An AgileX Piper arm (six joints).
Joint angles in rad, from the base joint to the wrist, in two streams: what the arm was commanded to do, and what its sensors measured. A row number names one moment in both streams.
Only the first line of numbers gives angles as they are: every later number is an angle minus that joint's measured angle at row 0.
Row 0, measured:
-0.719, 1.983, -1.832, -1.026, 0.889, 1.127
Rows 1 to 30, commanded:
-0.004, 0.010, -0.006, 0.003, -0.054, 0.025
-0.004, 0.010, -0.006, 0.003, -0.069, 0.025
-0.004, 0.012, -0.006, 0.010, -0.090, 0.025
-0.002, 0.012, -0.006, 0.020, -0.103, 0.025
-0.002, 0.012, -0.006, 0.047, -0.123, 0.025
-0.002, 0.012, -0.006, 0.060, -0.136, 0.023
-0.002, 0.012, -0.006, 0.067, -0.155, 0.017
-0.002, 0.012, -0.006, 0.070, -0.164, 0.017
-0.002, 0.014, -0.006, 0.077, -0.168, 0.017
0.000, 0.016, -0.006, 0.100, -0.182, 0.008
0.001, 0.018, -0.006, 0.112, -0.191, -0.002
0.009, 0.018, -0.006, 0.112, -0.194, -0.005
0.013, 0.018, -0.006, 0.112, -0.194, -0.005
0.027, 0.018, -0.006, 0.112, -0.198, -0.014
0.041, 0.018, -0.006, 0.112, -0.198, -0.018
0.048, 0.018, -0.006, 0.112, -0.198, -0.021
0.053, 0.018, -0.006, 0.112, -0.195, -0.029
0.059, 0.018, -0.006, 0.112, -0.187, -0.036
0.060, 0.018, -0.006, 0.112, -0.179, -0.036
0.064, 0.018, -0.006, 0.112, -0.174, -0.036
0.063, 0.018, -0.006, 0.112, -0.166, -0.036
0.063, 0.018, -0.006, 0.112, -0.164, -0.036
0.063, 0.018, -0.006, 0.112, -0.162, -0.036
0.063, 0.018, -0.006, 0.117, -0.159, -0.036
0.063, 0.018, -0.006, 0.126, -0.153, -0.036
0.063, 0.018, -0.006, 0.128, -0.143, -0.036
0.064, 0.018, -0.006, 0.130, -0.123, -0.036
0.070, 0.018, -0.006, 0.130, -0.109, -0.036
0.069, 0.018, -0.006, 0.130, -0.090, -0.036
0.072, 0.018, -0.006, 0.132, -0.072, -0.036
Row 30, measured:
0.063, 0.018, -0.002, 0.115, -0.145, -0.025
